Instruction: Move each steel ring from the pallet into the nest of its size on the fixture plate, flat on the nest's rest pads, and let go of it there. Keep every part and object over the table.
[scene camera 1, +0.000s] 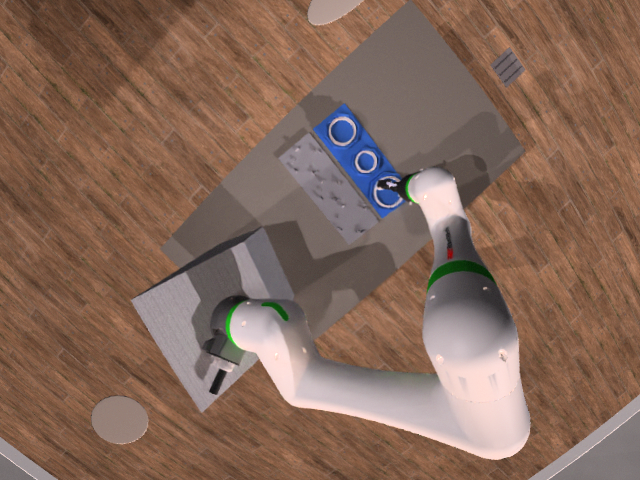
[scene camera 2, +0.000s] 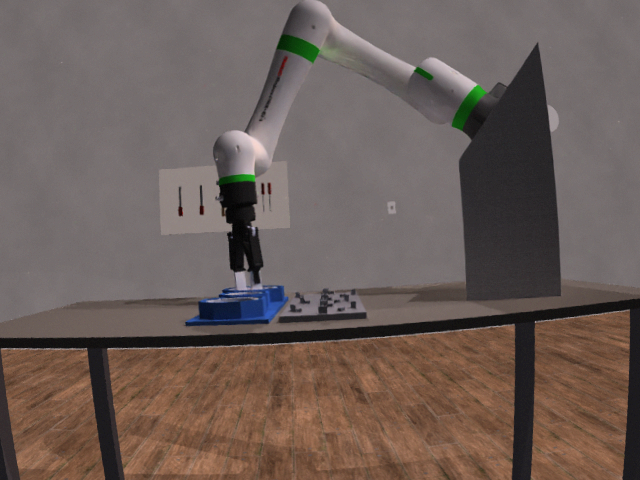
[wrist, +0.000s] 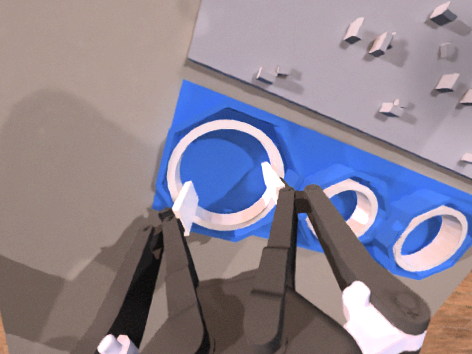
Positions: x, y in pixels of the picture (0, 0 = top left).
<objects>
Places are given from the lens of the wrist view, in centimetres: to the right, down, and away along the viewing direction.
my gripper (wrist: 228, 182): -1, 1, 22
steel ring (wrist: 175, 186): -6, 1, 19
</objects>
